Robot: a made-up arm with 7 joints.
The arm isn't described. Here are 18 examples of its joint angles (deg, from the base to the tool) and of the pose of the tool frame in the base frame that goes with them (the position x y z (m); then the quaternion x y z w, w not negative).
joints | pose
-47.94 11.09 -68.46 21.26 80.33 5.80 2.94 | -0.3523 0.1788 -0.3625 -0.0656 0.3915 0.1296 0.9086
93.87 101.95 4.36 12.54 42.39 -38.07 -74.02 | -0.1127 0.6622 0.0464 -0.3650 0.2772 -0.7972 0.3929
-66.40 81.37 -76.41 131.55 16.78 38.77 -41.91 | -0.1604 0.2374 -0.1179 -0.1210 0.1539 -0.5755 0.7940
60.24 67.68 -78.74 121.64 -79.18 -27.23 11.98 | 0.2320 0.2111 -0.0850 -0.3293 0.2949 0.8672 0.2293
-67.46 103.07 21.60 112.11 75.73 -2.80 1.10 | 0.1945 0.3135 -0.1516 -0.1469 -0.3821 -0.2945 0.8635
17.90 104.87 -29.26 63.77 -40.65 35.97 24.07 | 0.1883 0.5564 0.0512 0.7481 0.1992 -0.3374 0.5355
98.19 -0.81 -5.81 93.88 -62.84 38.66 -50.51 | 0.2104 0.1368 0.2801 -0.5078 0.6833 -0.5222 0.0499
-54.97 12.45 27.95 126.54 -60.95 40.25 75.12 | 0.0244 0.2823 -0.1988 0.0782 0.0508 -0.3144 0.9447
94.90 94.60 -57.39 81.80 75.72 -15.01 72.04 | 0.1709 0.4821 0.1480 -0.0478 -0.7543 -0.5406 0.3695
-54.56 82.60 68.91 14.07 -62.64 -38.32 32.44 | 0.0051 0.6756 -0.0231 0.3052 0.1689 -0.5023 0.7912
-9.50 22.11 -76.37 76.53 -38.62 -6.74 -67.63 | -0.0078 0.0691 -0.3923 0.0731 -0.7740 -0.3701 0.5085
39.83 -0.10 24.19 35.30 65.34 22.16 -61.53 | 0.4011 0.2237 -0.2759 -0.0563 -0.0637 0.6434 0.7608
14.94 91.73 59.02 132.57 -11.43 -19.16 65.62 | 0.0500 0.2576 0.1791 0.6824 -0.2397 -0.6861 0.0780
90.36 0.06 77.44 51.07 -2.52 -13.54 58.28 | 0.4215 0.3551 0.0448 -0.1960 -0.9637 0.1522 0.0980
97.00 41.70 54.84 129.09 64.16 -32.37 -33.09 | -0.0377 0.3556 0.1076 0.2283 0.5904 -0.2032 0.7470
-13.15 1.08 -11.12 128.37 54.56 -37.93 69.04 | 0.1612 0.1299 -0.1521 0.4397 0.8793 0.1826 0.0148
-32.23 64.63 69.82 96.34 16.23 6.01 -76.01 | 0.1299 0.4800 0.0458 0.7207 -0.5982 0.3466 0.0504
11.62 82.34 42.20 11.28 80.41 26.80 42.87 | 0.0425 0.6750 -0.0275 -0.0964 -0.7885 0.3977 0.4592
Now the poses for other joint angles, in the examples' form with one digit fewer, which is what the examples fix.
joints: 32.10 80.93 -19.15 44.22 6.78 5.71 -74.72
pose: 0.206 0.595 -0.020 0.899 -0.378 0.133 0.178
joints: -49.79 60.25 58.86 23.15 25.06 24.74 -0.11
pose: -0.099 0.636 -0.150 0.509 -0.030 0.369 0.777
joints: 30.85 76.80 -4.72 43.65 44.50 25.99 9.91
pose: 0.206 0.596 -0.011 0.285 -0.512 0.190 0.788
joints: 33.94 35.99 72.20 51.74 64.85 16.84 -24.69
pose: 0.178 0.563 -0.158 -0.121 -0.555 0.790 0.232
